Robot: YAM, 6 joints.
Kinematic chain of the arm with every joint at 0, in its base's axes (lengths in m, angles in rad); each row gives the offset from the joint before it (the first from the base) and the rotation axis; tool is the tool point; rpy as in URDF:
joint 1: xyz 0 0 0.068 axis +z
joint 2: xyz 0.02 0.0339 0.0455 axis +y
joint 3: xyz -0.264 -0.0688 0 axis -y
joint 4: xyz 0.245 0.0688 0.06 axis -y
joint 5: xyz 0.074 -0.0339 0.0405 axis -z
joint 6: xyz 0.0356 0 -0.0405 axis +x
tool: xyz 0 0 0 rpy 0 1.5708 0
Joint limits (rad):
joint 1: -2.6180..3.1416
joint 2: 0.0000..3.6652
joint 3: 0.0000..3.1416
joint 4: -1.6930..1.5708
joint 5: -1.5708..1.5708
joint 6: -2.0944..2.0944
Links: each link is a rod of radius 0.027 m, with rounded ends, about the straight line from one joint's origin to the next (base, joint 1, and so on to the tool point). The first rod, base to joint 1, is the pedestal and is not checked.
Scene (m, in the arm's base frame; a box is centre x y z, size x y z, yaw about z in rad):
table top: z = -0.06
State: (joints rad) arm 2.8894 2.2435 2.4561 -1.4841 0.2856 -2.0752
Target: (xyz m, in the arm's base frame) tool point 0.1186 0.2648 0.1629
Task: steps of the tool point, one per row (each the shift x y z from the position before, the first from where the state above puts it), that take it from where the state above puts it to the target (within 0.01 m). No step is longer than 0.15 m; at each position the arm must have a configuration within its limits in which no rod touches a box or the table.
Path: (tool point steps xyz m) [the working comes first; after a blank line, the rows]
Joints at the target: 1.1981 2.0515 1.3508 -1.6930 0.4054 -2.0752
Straight joint move there: clear.

1: 0.0613 0.1082 -0.0344
2: 0.0911 0.0797 -0.0327
3: 0.1081 0.0430 -0.0299
4: 0.1104 0.0041 -0.0266
5: 0.0987 -0.0316 -0.0225
6: 0.0757 -0.0589 -0.0180

